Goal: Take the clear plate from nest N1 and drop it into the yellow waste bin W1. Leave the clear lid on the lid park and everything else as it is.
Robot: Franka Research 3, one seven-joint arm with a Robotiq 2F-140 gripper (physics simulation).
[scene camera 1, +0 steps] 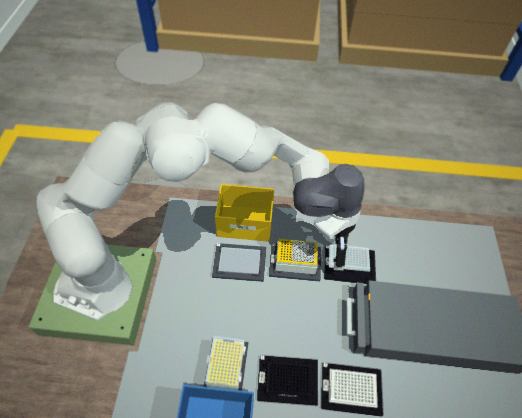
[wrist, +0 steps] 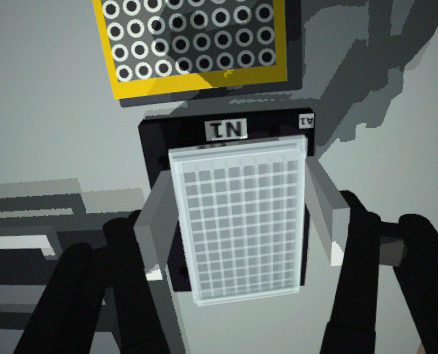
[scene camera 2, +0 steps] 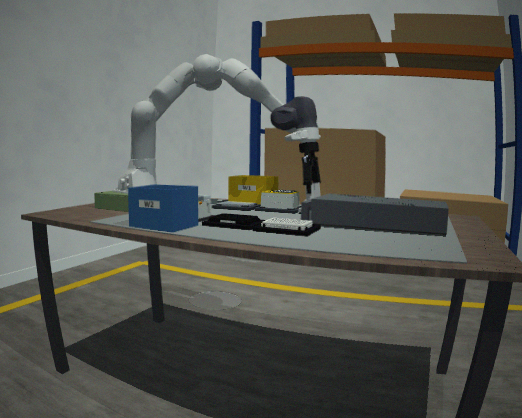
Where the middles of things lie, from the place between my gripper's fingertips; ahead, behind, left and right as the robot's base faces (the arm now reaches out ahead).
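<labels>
Relative to the yellow-topped tip rack point(scene camera 1: 296, 256), my hand is 10 mm below it, 30 mm to the left of it and 130 mm past it. Measured from my hand: clear plate point(scene camera 1: 357, 258), 40 mm ahead of it; grey device point(scene camera 1: 431, 325), 290 mm ahead of it and 180 mm to the right of it; clear lid point(scene camera 1: 235, 260), 310 mm behind it, 60 mm to the right of it and 20 mm below it.
</labels>
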